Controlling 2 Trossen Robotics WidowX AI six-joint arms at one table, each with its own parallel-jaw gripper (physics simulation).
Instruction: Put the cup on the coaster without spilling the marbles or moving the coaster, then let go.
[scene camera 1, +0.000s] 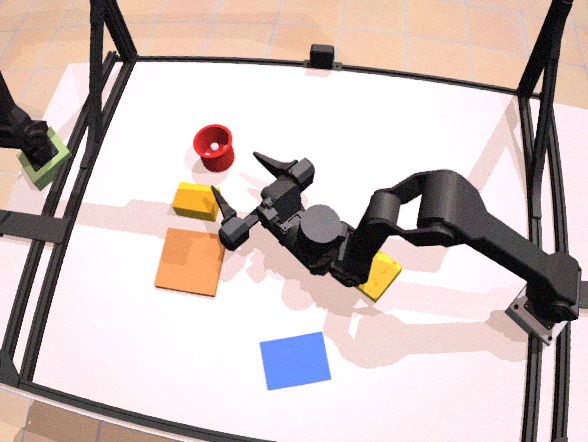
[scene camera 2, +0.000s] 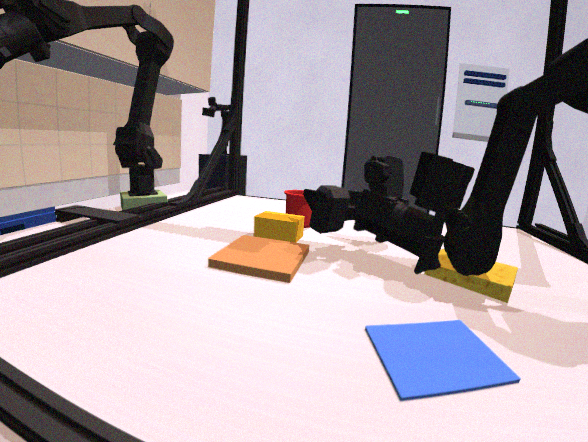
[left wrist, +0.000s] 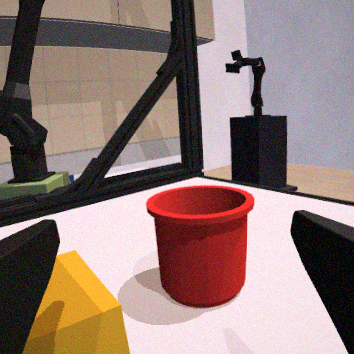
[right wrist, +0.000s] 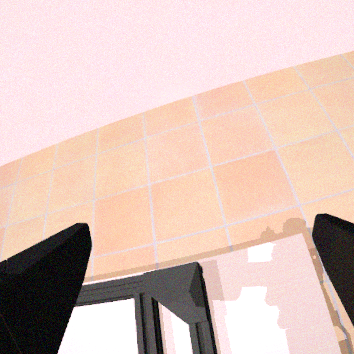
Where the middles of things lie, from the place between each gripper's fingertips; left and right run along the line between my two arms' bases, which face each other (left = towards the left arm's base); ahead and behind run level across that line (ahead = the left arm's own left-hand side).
The red cup (scene camera 1: 218, 161) is 50 mm behind my left hand, 60 mm to the right of it and 50 mm below it. Round my left hand: yellow block (scene camera 1: 195, 201) (50 mm ahead, 60 mm to the right, 60 mm below); thin blue square (scene camera 2: 422, 360) (250 mm ahead, 190 mm to the left, 80 mm below); orange square coaster (scene camera 1: 191, 261) (150 mm ahead, 30 mm to the right, 70 mm below).
Right now my right hand is 320 mm to the right of the orange square coaster, 310 mm past it and 200 mm above it. The rest, counted from my right hand: red cup (510 mm behind, 280 mm to the left, 170 mm below); yellow block (410 mm behind, 290 mm to the left, 190 mm below); thin blue square (540 mm to the left, 210 mm behind, 200 mm below).
